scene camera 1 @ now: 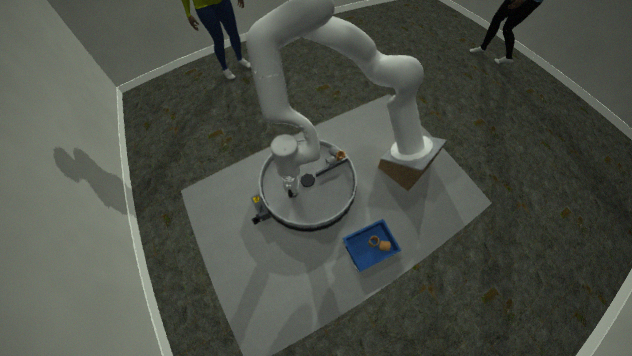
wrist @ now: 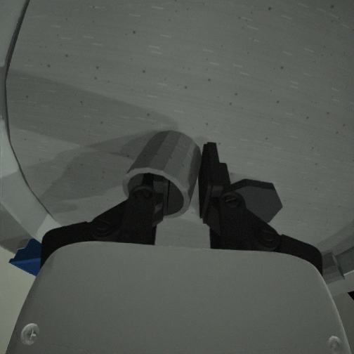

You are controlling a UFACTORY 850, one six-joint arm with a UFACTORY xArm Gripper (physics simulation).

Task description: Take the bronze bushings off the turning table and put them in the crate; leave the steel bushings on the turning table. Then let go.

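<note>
My gripper point(scene camera 1: 291, 193) point(wrist: 186, 157) is shut on a grey steel bushing point(wrist: 171, 152), over the left part of the turning table point(scene camera 1: 320, 207) point(wrist: 240, 75). One finger is inside the bushing's bore and the other is against its outer wall. A bronze bushing point(scene camera 1: 341, 155) is near the turning table's back right rim, with grey steel bushings point(scene camera 1: 330, 160) beside it. In the blue crate point(scene camera 1: 364, 258) point(wrist: 31, 257), one bronze bushing point(scene camera 1: 374, 242) shows its ring end and another bronze bushing point(scene camera 1: 384, 246) lies on its side, close beside it.
A dark hub point(scene camera 1: 307, 180) point(wrist: 262, 195) stands at the turning table's centre. A dark bar point(scene camera 1: 327, 169) reaches from near it towards the right rim. A small device with a yellow top point(scene camera 1: 256, 199) stands outside the left rim. The arm's wedge base point(scene camera 1: 407, 175) is at the right.
</note>
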